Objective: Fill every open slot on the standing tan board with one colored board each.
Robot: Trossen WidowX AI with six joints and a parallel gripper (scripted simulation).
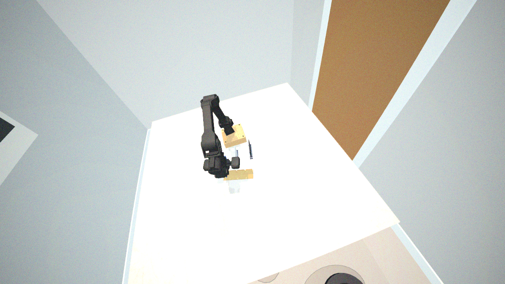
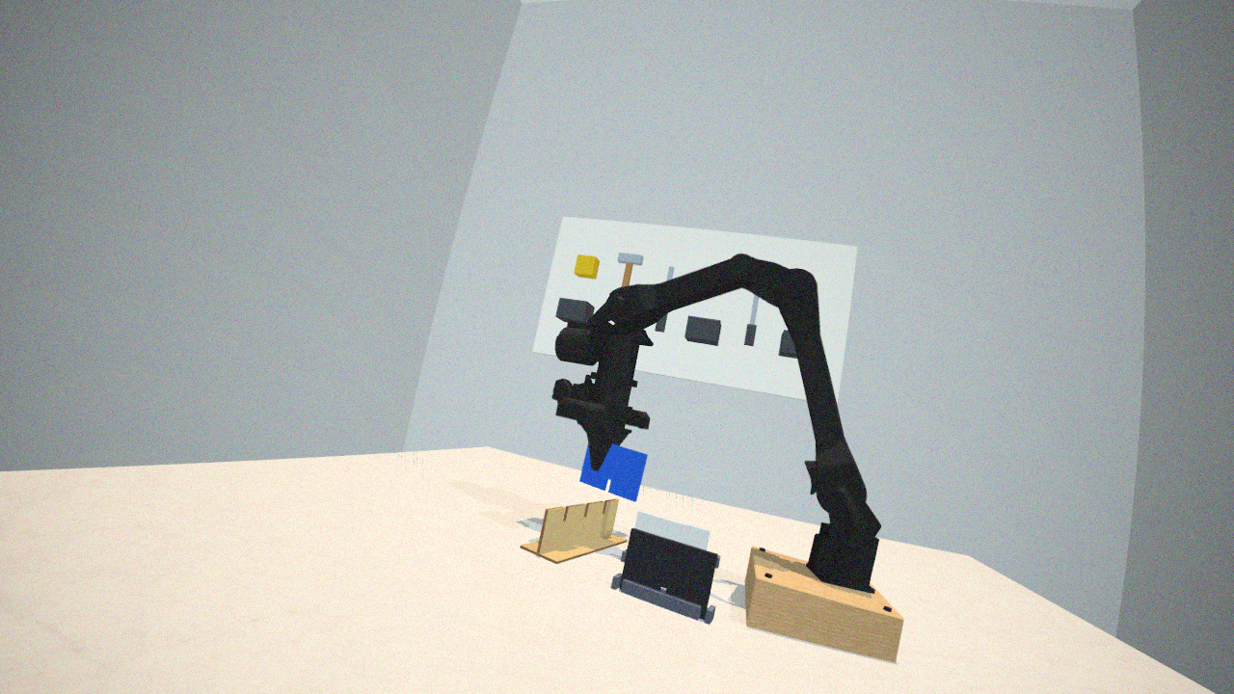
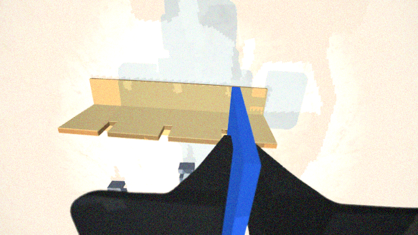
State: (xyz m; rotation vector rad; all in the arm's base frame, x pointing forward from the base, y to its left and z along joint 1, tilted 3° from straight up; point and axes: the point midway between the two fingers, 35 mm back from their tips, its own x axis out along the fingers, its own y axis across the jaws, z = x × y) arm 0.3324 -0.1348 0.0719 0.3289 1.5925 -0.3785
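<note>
Now: the tan board 6 cm to the left of my gripper tip and 7 cm below it. The rest, counted from my gripper tip: blue board (2 cm behind, 1 cm to the left); black board (11 cm behind, 20 cm to the left, 7 cm below).
</note>
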